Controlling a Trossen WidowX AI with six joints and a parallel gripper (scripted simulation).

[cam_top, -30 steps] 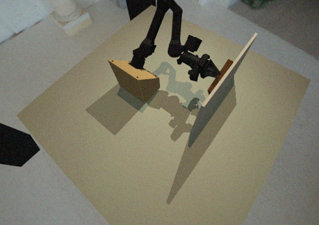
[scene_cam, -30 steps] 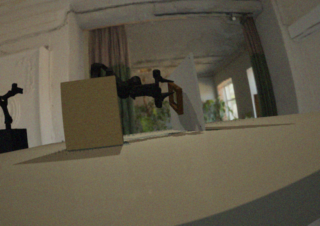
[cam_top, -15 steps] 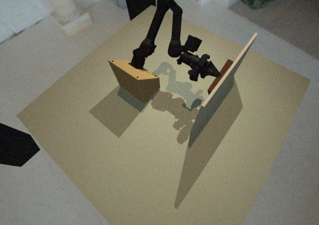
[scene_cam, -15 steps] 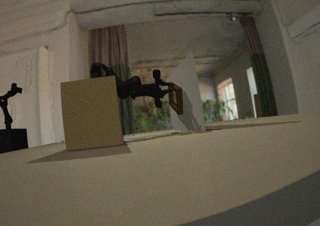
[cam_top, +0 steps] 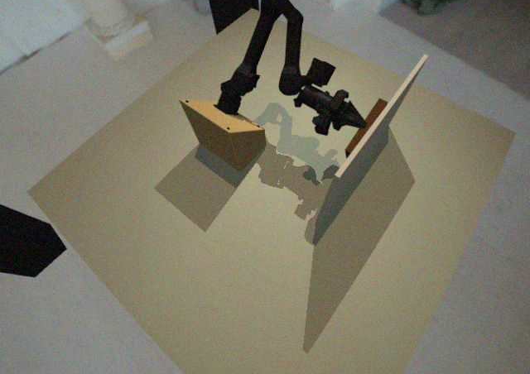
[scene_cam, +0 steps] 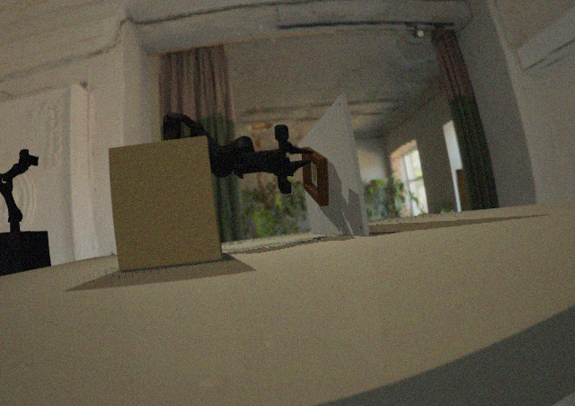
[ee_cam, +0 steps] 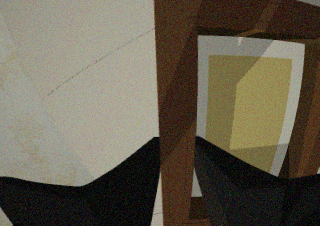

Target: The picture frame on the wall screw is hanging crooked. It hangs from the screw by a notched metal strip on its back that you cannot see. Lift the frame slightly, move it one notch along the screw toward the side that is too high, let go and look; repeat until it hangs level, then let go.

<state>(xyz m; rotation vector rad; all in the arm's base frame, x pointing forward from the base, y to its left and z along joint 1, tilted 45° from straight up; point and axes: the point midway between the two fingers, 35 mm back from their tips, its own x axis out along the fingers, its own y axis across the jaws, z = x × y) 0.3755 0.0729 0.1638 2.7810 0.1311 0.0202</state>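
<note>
The brown picture frame lies 10 mm ahead of my gripper tip, 20 mm to the left of it and 50 mm below it. From my gripper tip the other things lie so: white wall panel: 20 mm ahead, 10 mm to the left, 70 mm below.
</note>
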